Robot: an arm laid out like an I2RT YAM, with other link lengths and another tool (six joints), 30 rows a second.
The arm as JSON. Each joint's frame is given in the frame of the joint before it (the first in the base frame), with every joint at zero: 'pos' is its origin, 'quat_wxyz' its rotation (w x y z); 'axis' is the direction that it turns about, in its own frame. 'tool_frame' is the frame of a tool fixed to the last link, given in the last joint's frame.
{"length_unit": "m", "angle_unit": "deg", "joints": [
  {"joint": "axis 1", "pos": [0.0, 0.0, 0.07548], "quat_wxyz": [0.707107, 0.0, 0.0, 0.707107], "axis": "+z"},
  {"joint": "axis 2", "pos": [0.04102, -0.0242, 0.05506], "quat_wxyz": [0.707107, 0.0, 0.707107, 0.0], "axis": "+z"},
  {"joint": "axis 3", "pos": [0.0, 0.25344, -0.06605], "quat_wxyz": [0.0, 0.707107, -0.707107, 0.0], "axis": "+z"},
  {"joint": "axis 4", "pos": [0.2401, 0.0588, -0.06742], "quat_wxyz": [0.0, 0.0, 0.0, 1.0], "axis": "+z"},
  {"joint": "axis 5", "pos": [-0.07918, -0.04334, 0.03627], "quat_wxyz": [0.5, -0.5, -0.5, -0.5], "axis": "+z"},
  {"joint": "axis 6", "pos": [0.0, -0.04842, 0.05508], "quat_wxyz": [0.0, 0.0, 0.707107, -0.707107], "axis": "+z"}
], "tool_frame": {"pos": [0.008, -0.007, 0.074], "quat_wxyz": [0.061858, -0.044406, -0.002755, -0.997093]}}
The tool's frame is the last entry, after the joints.
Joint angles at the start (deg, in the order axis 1, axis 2, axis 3, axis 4, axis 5, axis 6):
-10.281 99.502 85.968 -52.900 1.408 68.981
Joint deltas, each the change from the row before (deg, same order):
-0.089 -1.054 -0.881 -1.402 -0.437 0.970
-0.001 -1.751 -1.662 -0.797 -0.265 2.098
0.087 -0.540 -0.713 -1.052 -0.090 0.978
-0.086 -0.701 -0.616 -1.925 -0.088 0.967
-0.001 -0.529 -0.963 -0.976 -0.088 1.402
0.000 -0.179 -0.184 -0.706 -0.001 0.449
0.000 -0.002 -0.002 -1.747 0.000 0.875
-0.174 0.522 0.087 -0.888 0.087 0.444
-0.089 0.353 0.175 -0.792 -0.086 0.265
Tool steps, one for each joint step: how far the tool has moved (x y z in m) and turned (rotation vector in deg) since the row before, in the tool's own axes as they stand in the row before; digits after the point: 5 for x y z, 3 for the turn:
0.00718 0.00204 -0.00409 -0.583 1.103 1.083
0.00802 0.00224 -0.00509 -0.218 0.638 2.116
0.00623 0.00186 -0.00119 -0.260 1.182 0.909
0.00869 0.00108 -0.00279 -0.266 1.806 1.057
0.00740 0.00120 -0.00004 -0.163 1.383 1.411
0.00311 0.00037 -0.00064 -0.051 0.705 0.450
0.00594 0.00064 -0.00080 -0.124 1.735 0.876
0.00318 -0.00092 0.00217 0.045 1.331 0.600
0.00218 -0.00015 0.00093 -0.129 0.960 0.356

